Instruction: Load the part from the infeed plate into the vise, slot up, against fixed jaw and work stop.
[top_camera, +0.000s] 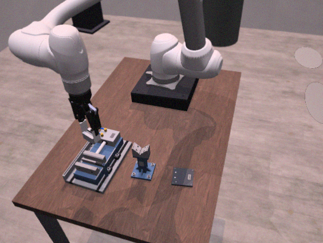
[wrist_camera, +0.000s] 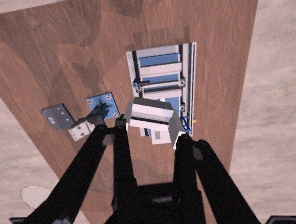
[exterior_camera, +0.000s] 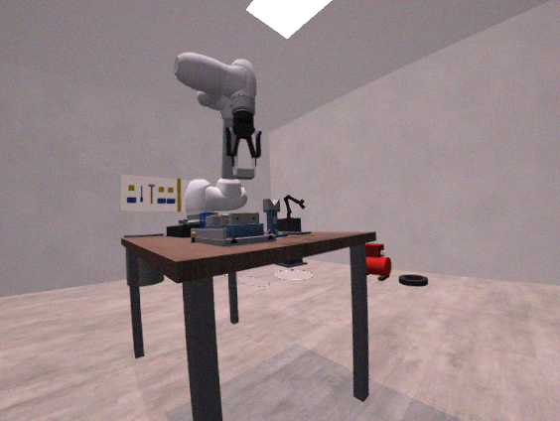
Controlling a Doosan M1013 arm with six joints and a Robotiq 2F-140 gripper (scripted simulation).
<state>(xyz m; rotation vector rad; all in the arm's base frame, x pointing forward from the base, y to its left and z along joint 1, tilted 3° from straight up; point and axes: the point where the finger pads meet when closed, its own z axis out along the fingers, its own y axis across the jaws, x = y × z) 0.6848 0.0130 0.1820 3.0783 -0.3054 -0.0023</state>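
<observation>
Now: the fixed jaw 180 mm below my hand, 50 mm ahead of it and 30 mm to the right of it. Round my hand: part: 20 mm below; work stop: 170 mm below, 20 mm to the left, 10 mm ahead; moving jaw: 180 mm below, 40 mm to the right, 20 mm behind.
</observation>
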